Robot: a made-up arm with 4 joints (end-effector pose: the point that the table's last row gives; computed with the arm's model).
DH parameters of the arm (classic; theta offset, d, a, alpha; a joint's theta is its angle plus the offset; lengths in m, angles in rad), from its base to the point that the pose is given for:
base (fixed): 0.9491 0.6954 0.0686 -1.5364
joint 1: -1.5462 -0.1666 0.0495 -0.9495
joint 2: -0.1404 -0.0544 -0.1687 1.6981
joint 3: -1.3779 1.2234 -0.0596 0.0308
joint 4: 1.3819 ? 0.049 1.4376
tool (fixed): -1.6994 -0.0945 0 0
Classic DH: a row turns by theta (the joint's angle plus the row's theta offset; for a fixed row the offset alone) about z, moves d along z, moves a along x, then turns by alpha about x.
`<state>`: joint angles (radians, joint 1 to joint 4).
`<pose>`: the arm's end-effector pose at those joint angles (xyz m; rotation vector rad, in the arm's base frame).
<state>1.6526 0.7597 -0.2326 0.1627</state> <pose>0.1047 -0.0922 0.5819 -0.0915 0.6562 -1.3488</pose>
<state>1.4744 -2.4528 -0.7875 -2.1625</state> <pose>0.3299 0.1233 0.8258 -1.3699 -2.4410 -0.2173</pose>
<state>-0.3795 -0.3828 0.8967 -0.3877</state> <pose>0.3766 0.0996 0.6917 1.3329 -0.6720 0.2640</pose>
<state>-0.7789 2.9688 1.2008 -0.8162</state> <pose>-0.0724 -0.0474 0.8536 0.5732 2.4983 -0.6847</pose>
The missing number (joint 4, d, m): -1.3421
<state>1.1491 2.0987 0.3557 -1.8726</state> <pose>0.0712 -0.0456 0.7430 0.5229 -0.9359 -2.6935</pose>
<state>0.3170 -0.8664 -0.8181 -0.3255</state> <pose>0.2712 -0.0218 0.8293 2.2894 0.1741 0.8257</pose>
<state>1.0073 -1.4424 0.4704 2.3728</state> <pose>0.4817 0.0046 0.6829 -1.6687 -1.4957 0.1555</pose>
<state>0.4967 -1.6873 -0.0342 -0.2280</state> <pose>0.2555 0.1190 0.7868 1.2063 -0.5710 1.3807</pose>
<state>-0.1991 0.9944 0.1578 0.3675</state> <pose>0.1378 0.1153 0.5779 1.1281 0.7441 -0.3982</pose>
